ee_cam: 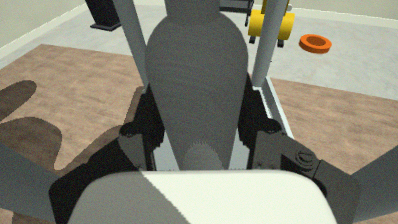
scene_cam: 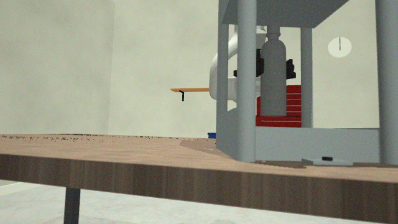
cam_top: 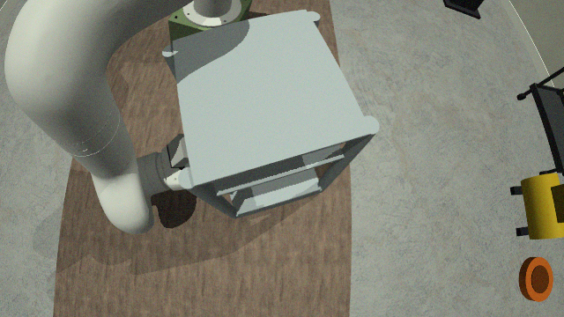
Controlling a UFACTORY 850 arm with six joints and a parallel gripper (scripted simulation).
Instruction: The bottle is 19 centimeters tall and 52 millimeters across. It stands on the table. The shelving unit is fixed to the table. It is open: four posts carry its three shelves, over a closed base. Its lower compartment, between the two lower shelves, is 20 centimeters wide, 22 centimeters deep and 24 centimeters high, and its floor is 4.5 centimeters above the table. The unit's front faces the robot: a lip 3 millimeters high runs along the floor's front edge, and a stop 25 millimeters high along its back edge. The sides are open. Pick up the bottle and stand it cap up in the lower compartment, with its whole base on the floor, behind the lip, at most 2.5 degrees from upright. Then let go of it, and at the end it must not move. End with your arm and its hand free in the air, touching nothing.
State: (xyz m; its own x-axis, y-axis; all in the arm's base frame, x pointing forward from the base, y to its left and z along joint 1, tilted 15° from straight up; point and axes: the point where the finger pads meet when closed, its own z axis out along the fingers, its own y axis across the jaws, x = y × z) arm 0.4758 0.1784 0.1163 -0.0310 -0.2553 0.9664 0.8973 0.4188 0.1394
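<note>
The grey bottle is 3 cm above my hand. The rest, counted from my hand: grey shelving unit: 5 cm to the left, 3 cm behind, 2 cm above.
</note>
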